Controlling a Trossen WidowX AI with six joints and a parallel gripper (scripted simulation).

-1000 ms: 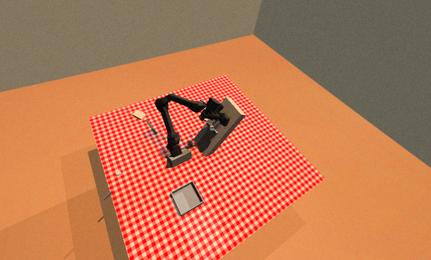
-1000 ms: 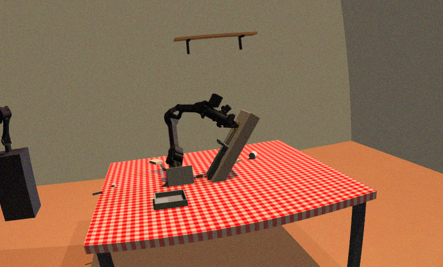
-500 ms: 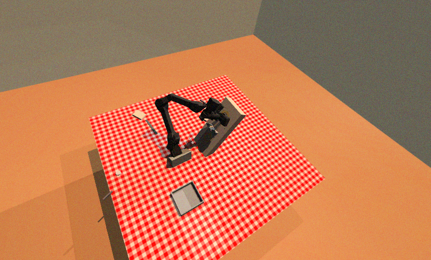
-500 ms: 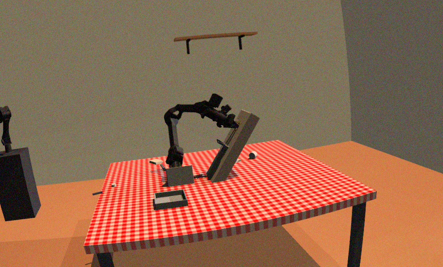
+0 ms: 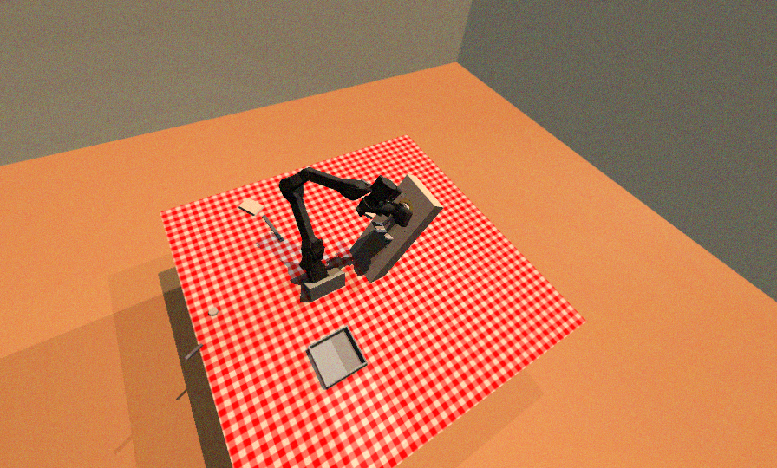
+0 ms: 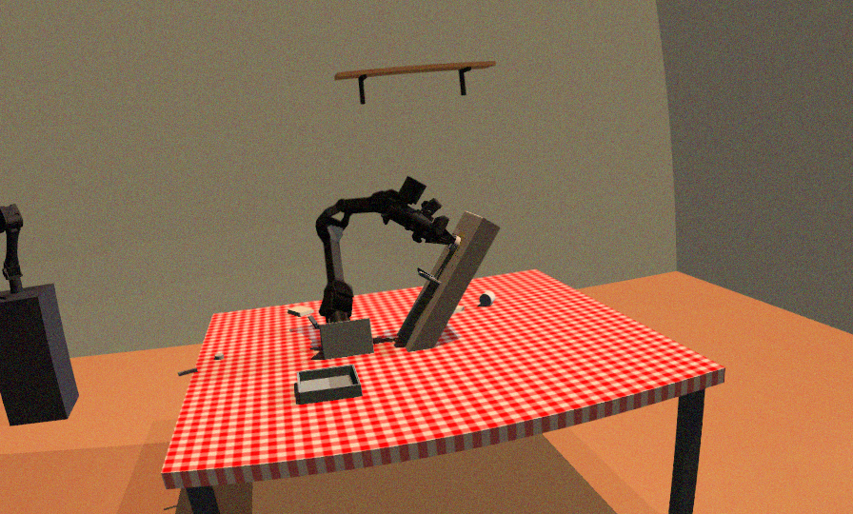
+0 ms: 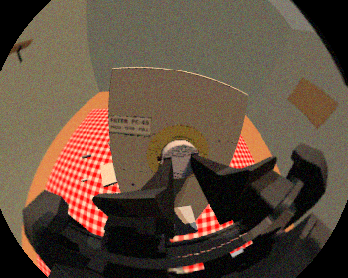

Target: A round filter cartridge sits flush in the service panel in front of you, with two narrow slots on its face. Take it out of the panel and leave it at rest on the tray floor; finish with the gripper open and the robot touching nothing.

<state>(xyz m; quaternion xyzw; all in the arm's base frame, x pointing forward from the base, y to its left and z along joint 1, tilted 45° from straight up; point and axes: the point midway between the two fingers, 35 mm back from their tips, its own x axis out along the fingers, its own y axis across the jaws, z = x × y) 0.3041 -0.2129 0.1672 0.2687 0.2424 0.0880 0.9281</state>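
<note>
Now: gripper tip 30 mm past the service panel and 90 mm above it. Round my gripper tip: grey tray 450 mm behind, 240 mm to the right, 260 mm below; then round filter cartridge 10 mm ahead, 10 mm below.
</note>
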